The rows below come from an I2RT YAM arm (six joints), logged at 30 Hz.
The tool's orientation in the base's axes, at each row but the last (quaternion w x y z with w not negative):
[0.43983, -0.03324, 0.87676, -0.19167]
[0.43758, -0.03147, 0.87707, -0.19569]
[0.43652, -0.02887, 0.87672, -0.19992]
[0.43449, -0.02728, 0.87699, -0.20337]
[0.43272, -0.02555, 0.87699, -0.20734]
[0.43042, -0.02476, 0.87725, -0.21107]
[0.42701, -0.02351, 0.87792, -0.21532]
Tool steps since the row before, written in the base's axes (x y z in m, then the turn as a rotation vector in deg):
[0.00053, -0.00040, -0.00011, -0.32, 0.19, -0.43]
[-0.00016, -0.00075, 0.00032, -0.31, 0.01, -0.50]
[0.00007, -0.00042, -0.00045, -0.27, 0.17, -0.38]
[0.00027, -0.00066, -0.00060, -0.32, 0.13, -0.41]
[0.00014, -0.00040, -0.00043, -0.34, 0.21, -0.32]
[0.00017, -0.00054, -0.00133, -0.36, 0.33, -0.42]
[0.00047, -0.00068, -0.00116, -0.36, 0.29, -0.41]
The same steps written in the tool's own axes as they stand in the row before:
[-0.00015, -0.00027, 0.00060, 0.48, 0.30, -0.08]
[0.00003, -0.00083, -0.00006, 0.57, 0.16, 0.03]
[0.00039, -0.00021, 0.00043, 0.41, 0.27, -0.06]
[0.00043, -0.00034, 0.00075, 0.48, 0.23, -0.07]
[0.00032, -0.00018, 0.00048, 0.40, 0.27, -0.16]
[0.00101, 0.00005, 0.00104, 0.46, 0.41, -0.16]
[0.00071, -0.00009, 0.00123, 0.47, 0.37, -0.15]

